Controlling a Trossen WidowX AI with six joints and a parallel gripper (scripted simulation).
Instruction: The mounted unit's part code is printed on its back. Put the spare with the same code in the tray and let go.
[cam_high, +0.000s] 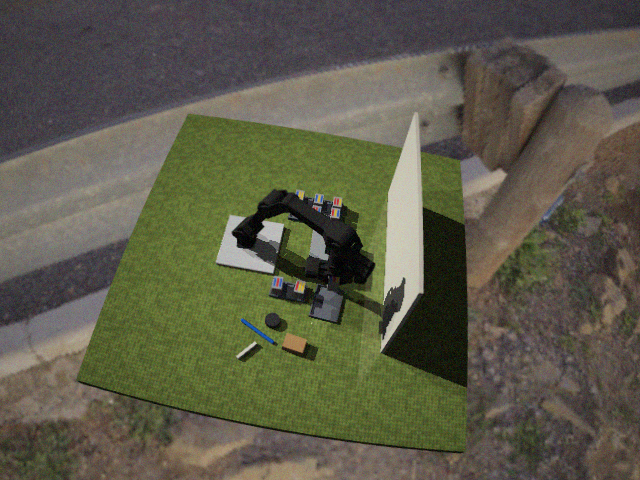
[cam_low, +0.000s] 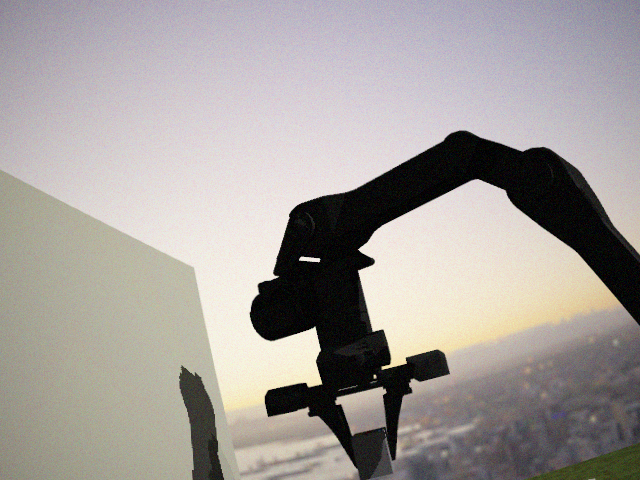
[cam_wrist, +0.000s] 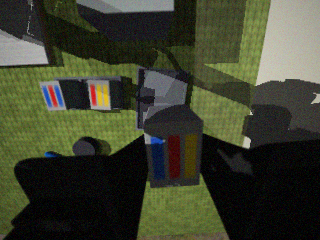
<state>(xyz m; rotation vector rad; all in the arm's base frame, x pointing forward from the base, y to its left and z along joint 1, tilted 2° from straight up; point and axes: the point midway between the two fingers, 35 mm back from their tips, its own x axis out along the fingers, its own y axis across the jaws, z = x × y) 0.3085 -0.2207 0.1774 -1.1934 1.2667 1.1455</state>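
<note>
Right now my gripper tip is 15 cm above the tray. Also, from my gripper tip: brown box (16 cm to the right, 14 cm below, 11 cm behind); then black disc (18 cm behind, 14 cm below, 8 cm to the right); then tall panel (22 cm ahead, 18 cm to the left, 7 cm above).
</note>
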